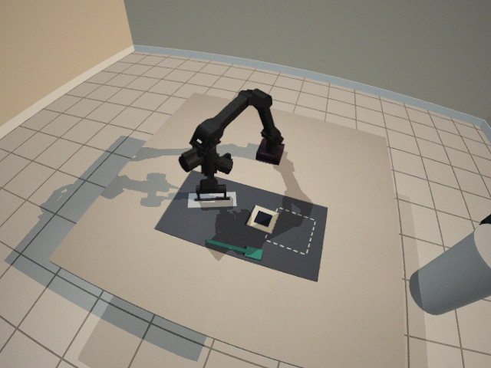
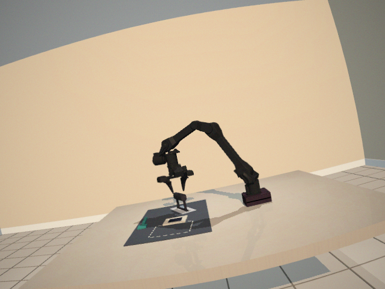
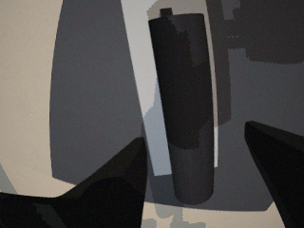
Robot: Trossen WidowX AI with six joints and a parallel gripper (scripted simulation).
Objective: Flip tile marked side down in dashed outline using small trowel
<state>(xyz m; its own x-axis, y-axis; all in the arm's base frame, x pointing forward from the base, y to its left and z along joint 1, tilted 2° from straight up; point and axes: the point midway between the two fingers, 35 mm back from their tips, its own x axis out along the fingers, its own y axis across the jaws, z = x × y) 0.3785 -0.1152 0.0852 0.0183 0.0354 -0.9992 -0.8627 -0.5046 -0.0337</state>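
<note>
The trowel lies 10 mm behind my gripper tip, 20 mm to the left of it and 60 mm below it. The rest, counted from my gripper tip: tile 10 mm behind, 230 mm to the left, 90 mm below; then green flat tool 150 mm ahead, 210 mm to the left, 90 mm below; then dark mat 20 mm ahead, 170 mm to the left, 110 mm below.
</note>
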